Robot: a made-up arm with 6 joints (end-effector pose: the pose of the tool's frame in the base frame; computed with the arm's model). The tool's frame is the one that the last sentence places. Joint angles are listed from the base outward.
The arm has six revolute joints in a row. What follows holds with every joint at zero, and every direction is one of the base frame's. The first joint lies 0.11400 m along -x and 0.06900 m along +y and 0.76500 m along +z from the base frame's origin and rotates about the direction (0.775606, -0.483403, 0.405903), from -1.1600 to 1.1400 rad. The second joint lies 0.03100 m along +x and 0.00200 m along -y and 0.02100 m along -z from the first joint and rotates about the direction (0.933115, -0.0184, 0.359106), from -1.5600 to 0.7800 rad. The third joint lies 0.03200 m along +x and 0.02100 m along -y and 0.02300 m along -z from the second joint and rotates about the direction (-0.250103, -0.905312, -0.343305), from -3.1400 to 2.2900 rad. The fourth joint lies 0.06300 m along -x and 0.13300 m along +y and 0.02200 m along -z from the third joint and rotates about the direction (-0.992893, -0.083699, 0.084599), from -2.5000 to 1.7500 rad. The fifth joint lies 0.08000 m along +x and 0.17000 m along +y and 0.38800 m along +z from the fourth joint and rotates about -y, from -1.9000 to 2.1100 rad. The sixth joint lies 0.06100 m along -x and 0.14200 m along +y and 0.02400 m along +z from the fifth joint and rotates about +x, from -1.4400 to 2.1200 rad. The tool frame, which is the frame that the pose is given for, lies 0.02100 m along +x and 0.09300 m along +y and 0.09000 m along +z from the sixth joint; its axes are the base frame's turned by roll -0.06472, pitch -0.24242 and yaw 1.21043 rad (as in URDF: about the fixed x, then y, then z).
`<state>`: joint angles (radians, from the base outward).
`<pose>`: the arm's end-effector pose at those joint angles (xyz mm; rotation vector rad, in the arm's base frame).
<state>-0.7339 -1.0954 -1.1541 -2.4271 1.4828 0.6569</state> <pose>-173.5 -0.2 1135.7 -1.3835 -1.3657 -0.7671</pose>
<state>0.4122 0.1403 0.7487 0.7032 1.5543 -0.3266</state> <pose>-58.1 748.0 898.0 -2.0280 -1.5547 0.3173</pose>
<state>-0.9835 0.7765 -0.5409 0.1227 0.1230 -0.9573</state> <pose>232.4 530.5 1035.8 -0.1687 0.8488 1.3976</pose>
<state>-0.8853 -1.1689 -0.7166 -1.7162 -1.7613 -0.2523</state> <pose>283.6 -64.3 1078.6 1.5687 0.3516 -0.1046</pose>
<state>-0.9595 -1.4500 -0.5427 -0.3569 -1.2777 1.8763</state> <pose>338.8 14.2 508.7 -0.4655 -0.7867 -1.1552</pose>
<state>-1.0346 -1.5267 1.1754 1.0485 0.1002 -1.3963</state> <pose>47.8 -625.4 683.9 1.3261 -0.3046 0.7293</pose>
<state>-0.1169 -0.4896 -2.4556 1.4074 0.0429 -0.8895</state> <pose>-52.0 566.0 1210.0 -0.2823 -1.0616 -2.8569</pose>
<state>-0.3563 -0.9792 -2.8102 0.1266 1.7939 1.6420</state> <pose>323.9 51.6 482.2 1.0016 -1.0664 -0.3310</pose>
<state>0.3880 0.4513 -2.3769 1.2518 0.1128 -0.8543</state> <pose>-261.1 -181.0 1370.3 0.2344 0.5465 -2.5575</pose>
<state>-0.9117 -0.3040 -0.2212 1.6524 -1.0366 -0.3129</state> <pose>-382.1 56.0 53.6 -1.2759 2.4586 -0.3940</pose>
